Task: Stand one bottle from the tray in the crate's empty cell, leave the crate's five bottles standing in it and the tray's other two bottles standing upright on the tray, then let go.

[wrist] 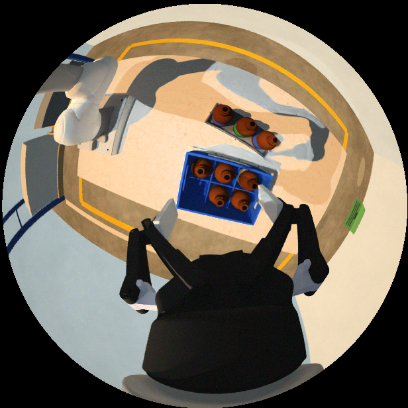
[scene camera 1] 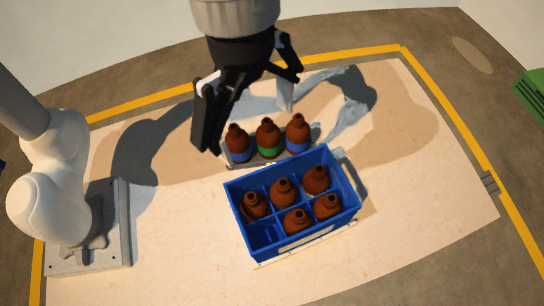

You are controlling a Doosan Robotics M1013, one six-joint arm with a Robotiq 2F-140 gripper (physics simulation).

Scene:
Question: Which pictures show my gripper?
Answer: The wrist view and scene camera 1: all of them.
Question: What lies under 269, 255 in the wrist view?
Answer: My gripper.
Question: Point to a blue-banded bottle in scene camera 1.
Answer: At 297, 133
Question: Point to a green-banded bottle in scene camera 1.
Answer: At 268, 135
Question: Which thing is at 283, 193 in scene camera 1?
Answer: A blue-banded bottle.

